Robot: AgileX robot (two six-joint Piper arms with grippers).
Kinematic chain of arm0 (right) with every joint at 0, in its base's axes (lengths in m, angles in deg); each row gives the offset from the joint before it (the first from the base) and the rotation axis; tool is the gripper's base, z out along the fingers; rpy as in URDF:
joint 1: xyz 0 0 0.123 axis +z
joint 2: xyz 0 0 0 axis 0.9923 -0.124 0
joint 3: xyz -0.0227 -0.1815 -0.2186 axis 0.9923 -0.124 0
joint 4: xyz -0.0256 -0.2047 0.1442 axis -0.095 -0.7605 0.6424
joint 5: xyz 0 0 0 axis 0.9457 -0.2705 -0.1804
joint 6: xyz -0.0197 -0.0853 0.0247 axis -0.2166 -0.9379 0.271
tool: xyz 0 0 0 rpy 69.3 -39.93 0.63
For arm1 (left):
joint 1: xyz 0 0 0.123 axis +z
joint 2: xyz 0 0 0 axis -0.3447 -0.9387 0
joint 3: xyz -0.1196 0.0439 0.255 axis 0.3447 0.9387 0
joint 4: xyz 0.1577 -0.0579 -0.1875 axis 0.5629 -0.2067 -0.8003
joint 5: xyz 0 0 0 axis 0.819 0.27 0.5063
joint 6: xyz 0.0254 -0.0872 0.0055 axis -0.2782 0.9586 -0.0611
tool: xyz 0 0 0 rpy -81.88 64.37 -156.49
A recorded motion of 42 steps. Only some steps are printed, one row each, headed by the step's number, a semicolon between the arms.
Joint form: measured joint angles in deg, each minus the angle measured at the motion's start. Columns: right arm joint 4, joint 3, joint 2, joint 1, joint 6, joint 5; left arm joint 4, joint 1, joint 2, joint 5, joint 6, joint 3.
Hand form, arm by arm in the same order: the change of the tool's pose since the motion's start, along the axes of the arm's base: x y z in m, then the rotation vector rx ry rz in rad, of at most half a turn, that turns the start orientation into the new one. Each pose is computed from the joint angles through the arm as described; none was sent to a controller.
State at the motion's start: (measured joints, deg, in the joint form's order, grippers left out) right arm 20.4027 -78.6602 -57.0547 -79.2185 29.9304 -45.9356; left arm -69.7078 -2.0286 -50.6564 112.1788 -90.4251 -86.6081
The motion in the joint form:
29: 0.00 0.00 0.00 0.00 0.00 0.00; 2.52 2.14 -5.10 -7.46 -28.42 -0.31
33: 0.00 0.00 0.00 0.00 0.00 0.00; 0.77 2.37 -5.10 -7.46 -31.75 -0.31
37: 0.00 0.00 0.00 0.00 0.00 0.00; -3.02 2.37 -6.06 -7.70 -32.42 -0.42
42: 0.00 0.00 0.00 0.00 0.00 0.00; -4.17 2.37 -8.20 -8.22 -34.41 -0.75
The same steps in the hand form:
29: 0.0000 0.0000 0.0000 0.0000 0.0000 0.0000; 0.0269 0.0109 -0.0300 0.2709 -0.2107 -0.3609
33: 0.0000 0.0000 0.0000 0.0000 0.0000 0.0000; 0.0271 0.0111 -0.0297 0.2725 -0.2217 -0.3914
37: 0.0000 0.0000 0.0000 0.0000 0.0000 0.0000; 0.0284 0.0074 -0.0355 0.2219 -0.2018 -0.3726
42: 0.0000 0.0000 0.0000 0.0000 0.0000 0.0000; 0.0329 0.0050 -0.0496 0.2254 -0.1866 -0.3928

